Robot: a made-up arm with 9 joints. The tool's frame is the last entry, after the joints. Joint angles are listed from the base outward.
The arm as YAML. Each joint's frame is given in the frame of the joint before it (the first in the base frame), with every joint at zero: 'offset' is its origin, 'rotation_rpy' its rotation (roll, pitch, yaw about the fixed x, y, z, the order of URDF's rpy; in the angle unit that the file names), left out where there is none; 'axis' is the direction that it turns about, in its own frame. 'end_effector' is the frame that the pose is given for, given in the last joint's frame.
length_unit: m
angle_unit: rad
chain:
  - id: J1
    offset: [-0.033, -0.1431, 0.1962]
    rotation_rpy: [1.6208, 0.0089, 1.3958]
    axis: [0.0, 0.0, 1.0]
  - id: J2
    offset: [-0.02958, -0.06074, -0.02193]
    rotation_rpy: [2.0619, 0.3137, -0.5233]
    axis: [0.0, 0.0, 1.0]
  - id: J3
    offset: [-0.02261, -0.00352, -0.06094]
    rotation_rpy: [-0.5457, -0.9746, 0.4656]
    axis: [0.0, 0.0, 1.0]
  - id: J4
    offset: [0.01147, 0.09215, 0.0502]
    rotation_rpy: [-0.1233, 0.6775, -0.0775]
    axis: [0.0, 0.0, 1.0]
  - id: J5
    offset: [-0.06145, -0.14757, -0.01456]
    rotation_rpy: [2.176, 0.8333, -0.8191]
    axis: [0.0, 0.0, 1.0]
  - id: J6
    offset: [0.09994, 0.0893, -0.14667]
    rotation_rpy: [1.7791, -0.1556, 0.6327]
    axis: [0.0, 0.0, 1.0]
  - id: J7
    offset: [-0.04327, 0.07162, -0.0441]
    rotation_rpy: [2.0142, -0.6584, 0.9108]
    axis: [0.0, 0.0, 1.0]
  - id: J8
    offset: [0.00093, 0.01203, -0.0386]
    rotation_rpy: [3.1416, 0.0, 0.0]
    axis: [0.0, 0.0, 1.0]
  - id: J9
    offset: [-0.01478, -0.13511, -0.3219]
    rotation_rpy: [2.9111, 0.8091, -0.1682]
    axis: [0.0, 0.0, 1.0]
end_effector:
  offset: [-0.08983, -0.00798, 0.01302]
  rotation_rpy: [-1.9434, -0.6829, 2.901]
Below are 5 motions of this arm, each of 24 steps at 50 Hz.
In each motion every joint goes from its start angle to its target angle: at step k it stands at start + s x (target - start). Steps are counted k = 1, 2, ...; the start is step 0. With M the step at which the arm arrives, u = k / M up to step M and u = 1 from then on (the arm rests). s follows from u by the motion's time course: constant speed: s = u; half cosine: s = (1 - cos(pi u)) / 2; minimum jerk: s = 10 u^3 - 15 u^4 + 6 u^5.
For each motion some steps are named. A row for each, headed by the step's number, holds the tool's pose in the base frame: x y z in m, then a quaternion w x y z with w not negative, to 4 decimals.
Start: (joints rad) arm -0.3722 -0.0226 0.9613 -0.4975 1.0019 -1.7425 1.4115 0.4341 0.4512
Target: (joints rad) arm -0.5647 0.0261 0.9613 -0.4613 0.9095 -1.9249 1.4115 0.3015 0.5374
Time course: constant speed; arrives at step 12
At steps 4, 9, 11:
4: 0.1629 -0.4274 0.1958 0.4479 0.6792 -0.5788 0.0557
9: 0.1578 -0.4319 0.2243 0.4085 0.6830 -0.6031 0.0536
11: 0.1557 -0.4327 0.2357 0.3921 0.6850 -0.6117 0.0539

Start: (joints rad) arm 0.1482 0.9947 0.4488 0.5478 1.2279 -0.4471 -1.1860 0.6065 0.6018
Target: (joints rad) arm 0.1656 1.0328 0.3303 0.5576 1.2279 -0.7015 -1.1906 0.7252 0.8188
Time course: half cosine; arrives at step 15
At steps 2, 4, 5, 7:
2: -0.1637 -0.4544 -0.1149 0.9637 0.2125 0.1583 -0.0344
4: -0.1640 -0.4563 -0.1150 0.9636 0.2163 0.1536 -0.0327
5: -0.1642 -0.4577 -0.1150 0.9636 0.2189 0.1504 -0.0316
7: -0.1644 -0.4606 -0.1151 0.9633 0.2251 0.1430 -0.0291

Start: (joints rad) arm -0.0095 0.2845 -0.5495 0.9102 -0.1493 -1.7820 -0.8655 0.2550 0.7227
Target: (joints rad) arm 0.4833 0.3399 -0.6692 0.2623 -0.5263 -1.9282 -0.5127 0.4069 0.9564
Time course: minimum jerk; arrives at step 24
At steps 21, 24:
21: -0.2644 -0.0544 0.0012 0.5980 0.4361 -0.3921 -0.5464
24: -0.2659 -0.0542 0.0044 0.5960 0.4368 -0.3888 -0.5503

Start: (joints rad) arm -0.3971 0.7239 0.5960 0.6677 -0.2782 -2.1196 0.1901 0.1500 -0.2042
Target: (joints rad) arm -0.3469 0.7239 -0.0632 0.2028 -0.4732 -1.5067 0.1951 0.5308 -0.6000
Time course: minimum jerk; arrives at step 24
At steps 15, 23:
15: -0.0170 -0.3656 0.0467 0.7250 -0.1334 -0.5827 -0.3420
23: -0.0637 -0.3257 -0.0223 0.8282 -0.1027 -0.3344 -0.4379

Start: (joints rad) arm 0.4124 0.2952 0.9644 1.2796 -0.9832 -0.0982 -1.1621 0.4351 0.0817
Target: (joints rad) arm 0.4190 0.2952 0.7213 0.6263 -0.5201 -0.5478 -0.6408 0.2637 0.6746
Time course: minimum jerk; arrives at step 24
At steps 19, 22, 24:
19: 0.1990 0.1163 -0.0008 0.1803 0.8684 -0.3796 -0.2632
22: 0.1819 0.1123 -0.0241 0.1857 0.8549 -0.3825 -0.2971
24: 0.1804 0.1120 -0.0261 0.1861 0.8537 -0.3829 -0.2999

